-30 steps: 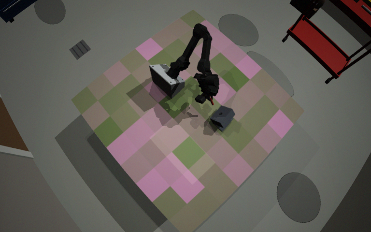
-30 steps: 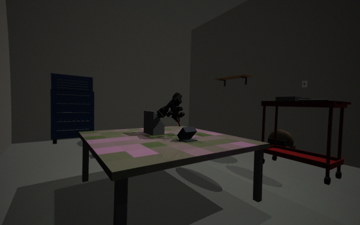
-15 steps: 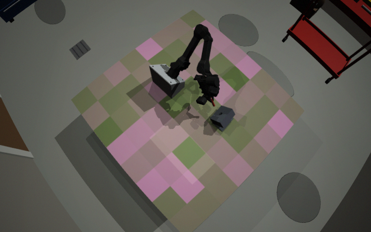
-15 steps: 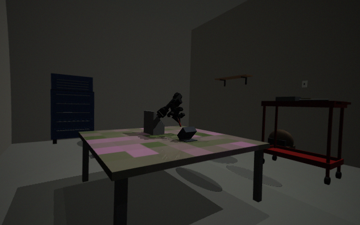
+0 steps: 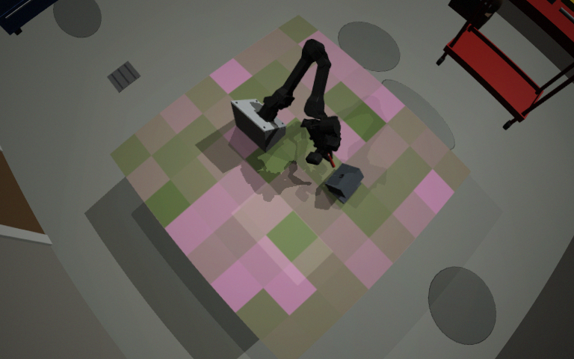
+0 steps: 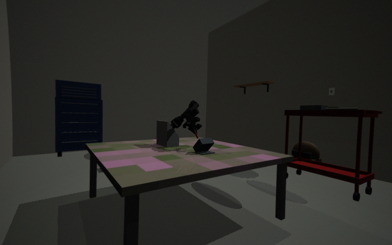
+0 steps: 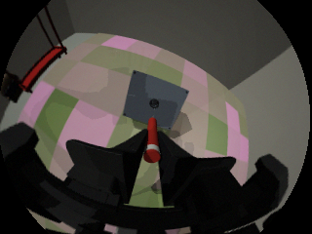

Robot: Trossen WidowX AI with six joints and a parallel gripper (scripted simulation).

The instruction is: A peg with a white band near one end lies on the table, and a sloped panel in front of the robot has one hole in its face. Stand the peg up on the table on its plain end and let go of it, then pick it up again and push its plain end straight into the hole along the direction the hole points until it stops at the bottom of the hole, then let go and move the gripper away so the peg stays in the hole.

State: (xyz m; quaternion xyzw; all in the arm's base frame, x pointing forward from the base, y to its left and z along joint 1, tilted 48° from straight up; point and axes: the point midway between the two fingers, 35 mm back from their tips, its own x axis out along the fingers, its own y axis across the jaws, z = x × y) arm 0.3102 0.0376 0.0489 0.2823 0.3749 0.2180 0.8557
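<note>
The dark sloped panel lies 10 cm ahead of my gripper tip, 8 cm below it and 1 cm to the left of it. Also, from my gripper tip: red peg 1 cm behind, 1 cm above.
</note>
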